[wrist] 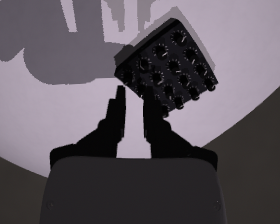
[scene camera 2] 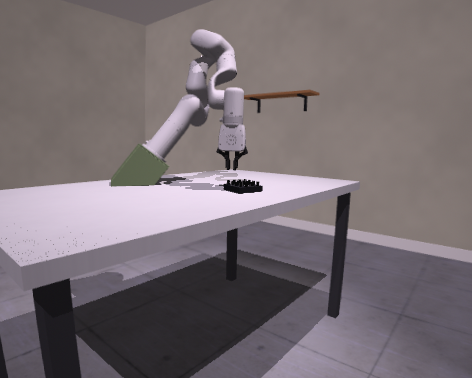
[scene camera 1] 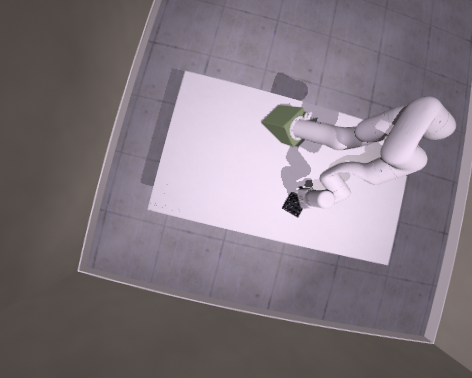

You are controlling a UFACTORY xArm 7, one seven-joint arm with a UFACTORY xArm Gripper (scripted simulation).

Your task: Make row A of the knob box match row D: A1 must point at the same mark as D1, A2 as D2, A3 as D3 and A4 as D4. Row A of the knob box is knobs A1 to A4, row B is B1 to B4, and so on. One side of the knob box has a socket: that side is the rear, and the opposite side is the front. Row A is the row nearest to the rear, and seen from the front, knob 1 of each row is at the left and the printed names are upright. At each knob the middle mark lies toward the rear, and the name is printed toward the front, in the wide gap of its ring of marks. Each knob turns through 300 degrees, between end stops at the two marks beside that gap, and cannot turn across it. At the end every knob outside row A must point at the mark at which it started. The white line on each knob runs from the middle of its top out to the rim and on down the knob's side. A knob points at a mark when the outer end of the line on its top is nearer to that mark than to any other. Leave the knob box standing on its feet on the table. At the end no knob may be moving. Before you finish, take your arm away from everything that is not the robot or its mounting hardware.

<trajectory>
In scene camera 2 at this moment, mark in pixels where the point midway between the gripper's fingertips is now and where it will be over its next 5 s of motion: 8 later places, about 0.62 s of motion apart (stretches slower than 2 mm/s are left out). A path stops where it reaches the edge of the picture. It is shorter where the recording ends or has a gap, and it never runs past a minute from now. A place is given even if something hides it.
The gripper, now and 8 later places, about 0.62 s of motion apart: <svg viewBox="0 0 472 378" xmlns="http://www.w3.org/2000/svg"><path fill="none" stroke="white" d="M231 170L234 167L234 167L234 171L234 176L234 178L234 180L233 182L234 181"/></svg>
</trajectory>
